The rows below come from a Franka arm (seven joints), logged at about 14 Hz.
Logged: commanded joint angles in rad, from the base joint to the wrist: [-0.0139 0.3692 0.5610 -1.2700 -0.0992 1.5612 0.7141]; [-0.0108 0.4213 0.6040 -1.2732 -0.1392 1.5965 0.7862]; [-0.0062 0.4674 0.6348 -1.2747 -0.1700 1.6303 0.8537]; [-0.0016 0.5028 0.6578 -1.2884 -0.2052 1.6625 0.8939]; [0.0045 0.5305 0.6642 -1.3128 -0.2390 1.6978 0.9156]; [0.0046 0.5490 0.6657 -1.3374 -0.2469 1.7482 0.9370]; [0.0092 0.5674 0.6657 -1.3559 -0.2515 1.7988 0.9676]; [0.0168 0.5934 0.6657 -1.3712 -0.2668 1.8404 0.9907]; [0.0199 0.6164 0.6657 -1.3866 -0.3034 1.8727 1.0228]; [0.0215 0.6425 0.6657 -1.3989 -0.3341 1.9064 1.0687]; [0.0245 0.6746 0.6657 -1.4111 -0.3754 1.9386 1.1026]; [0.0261 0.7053 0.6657 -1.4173 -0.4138 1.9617 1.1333]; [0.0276 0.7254 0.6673 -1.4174 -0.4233 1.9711 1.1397]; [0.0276 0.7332 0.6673 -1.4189 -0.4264 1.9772 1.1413]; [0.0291 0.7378 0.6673 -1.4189 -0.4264 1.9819 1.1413]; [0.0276 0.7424 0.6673 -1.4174 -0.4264 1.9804 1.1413]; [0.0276 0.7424 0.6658 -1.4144 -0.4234 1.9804 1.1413]
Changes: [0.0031 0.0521 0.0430 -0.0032 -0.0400 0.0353 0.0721]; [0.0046 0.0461 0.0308 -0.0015 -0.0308 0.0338 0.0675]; [0.0046 0.0354 0.0230 -0.0137 -0.0352 0.0322 0.0402]; [0.0061 0.0277 0.0064 -0.0244 -0.0338 0.0353 0.0217]; [0.0001 0.0185 0.0015 -0.0246 -0.0079 0.0504 0.0214]; [0.0046 0.0184 0.0000 -0.0185 -0.0046 0.0506 0.0306]; [0.0076 0.0260 0.0000 -0.0153 -0.0153 0.0416 0.0231]; [0.0031 0.0230 0.0000 -0.0154 -0.0366 0.0323 0.0321]; [0.0016 0.0261 0.0000 -0.0123 -0.0307 0.0337 0.0459]; [0.0030 0.0321 0.0000 -0.0122 -0.0413 0.0322 0.0339]; [0.0016 0.0307 0.0000 -0.0062 -0.0384 0.0231 0.0307]; [0.0015 0.0201 0.0016 -0.0001 -0.0095 0.0094 0.0064]; [0.0000 0.0078 0.0000 -0.0015 -0.0031 0.0061 0.0016]; [0.0015 0.0046 0.0000 0.0000 0.0000 0.0047 0.0000]; [-0.0015 0.0046 0.0000 0.0015 0.0000 -0.0015 0.0000]; [0.0000 0.0000 -0.0015 0.0030 0.0030 0.0000 0.0000]
